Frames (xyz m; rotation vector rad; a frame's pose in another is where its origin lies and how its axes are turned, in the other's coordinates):
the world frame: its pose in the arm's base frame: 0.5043 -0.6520 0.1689 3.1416 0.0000 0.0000
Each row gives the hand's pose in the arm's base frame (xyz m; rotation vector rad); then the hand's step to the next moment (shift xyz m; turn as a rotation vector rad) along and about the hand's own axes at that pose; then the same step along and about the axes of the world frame.
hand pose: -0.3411 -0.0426 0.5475 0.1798 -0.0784 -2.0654
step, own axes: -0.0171 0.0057 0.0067 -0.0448 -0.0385 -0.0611
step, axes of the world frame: 0.0119 -0.0121 -0.0090 -0.0024 -0.0590 0.0611
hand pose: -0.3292 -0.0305 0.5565 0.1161 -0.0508 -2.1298
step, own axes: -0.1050 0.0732 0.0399 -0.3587 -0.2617 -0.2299
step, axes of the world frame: 0.1131 -0.0495 -0.0524 -0.0069 -0.4452 0.2276
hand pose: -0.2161 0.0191 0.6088 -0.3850 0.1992 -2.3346
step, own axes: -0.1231 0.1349 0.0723 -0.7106 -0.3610 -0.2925
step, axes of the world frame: 0.1960 0.0107 -0.0073 0.1443 -0.7656 0.3374
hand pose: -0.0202 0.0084 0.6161 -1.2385 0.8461 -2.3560
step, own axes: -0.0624 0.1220 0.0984 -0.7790 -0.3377 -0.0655
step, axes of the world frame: 0.1198 0.0926 0.0744 0.3714 -0.7073 0.2949
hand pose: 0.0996 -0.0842 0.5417 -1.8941 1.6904 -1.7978
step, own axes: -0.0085 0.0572 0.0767 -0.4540 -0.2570 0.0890
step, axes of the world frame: 0.0206 0.0644 0.0683 0.3468 -0.3593 0.1752
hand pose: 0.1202 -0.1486 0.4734 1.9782 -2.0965 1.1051
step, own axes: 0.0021 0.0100 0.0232 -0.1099 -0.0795 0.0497
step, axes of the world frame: 0.0005 0.0146 0.0207 0.1112 -0.0737 0.0555
